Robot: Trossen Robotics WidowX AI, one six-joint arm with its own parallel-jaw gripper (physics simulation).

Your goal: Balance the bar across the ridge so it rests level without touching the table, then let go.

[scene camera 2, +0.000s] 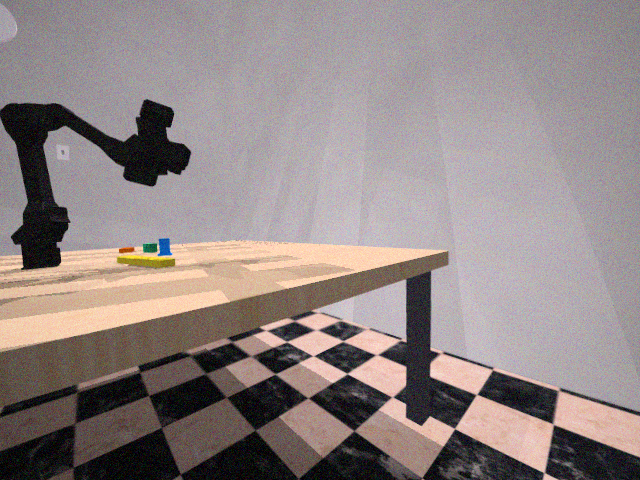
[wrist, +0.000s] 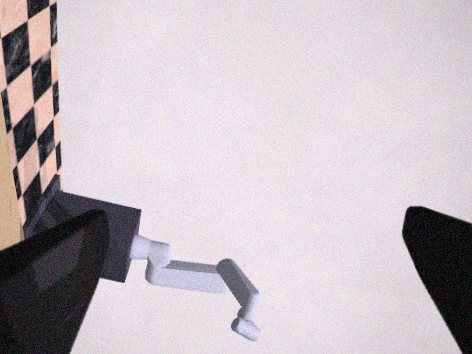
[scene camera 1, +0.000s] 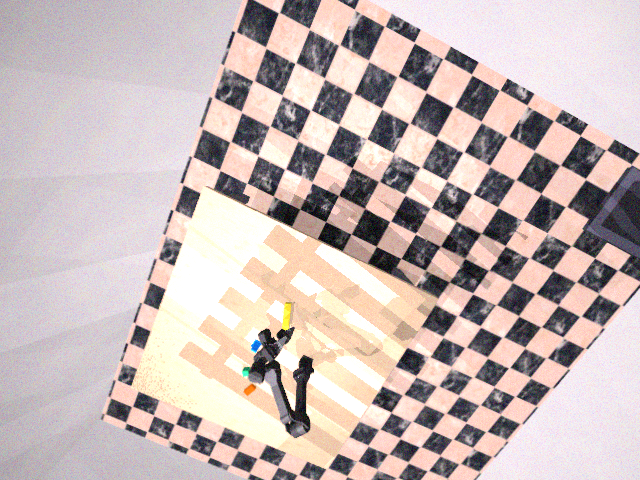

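Seen in the pictures: gripper, between the fingertips: (scene camera 2: 141, 130) (wrist: 258, 223) (scene camera 1: 290, 331); arm's base, origin of its link: (scene camera 2: 41, 266) (scene camera 1: 306, 361).
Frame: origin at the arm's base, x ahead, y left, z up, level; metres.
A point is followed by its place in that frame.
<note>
The yellow bar (scene camera 1: 287, 315) @(x 0.210, y -0.220, z 0.016 m) (scene camera 2: 146, 261) @(x 0.200, y -0.228, z 0.011 m) lies flat on the table, apart from the blue piece. The upright blue piece (scene camera 1: 255, 345) @(x 0.293, y 0.015, z 0.028 m) (scene camera 2: 164, 246) @(x 0.287, y 0.017, z 0.029 m), which looks like the ridge, stands on the table with no bar across it. My gripper (scene camera 1: 286, 335) @(x 0.191, y -0.319, z 0.281 m) (scene camera 2: 148, 144) (wrist: 258, 223) @(x 0.191, y -0.319, z 0.281 m) is open and empty, its dark fingers wide apart in the wrist view. It is held well above the table, tilted sideways rather than straight down, near the bar's end as seen from above. The bar and the blue piece do not show in the wrist view.
A green block (scene camera 1: 246, 371) @(x 0.275, y 0.188, z 0.031 m) (scene camera 2: 149, 247) @(x 0.270, y 0.182, z 0.020 m) and an orange block (scene camera 1: 249, 389) @(x 0.214, y 0.306, z 0.016 m) (scene camera 2: 126, 250) @(x 0.207, y 0.281, z 0.009 m) lie on the wooden table (scene camera 1: 191, 268) @(x 0.766, y -0.227, z 0.000 m) (scene camera 2: 310, 258) @(x 0.515, y -0.443, z 0.000 m), beyond the blue piece. A dark box (scene camera 1: 599, 227) (wrist: 120, 240) stands away from the table. A pale jointed shape (wrist: 192, 277) extends from it.
</note>
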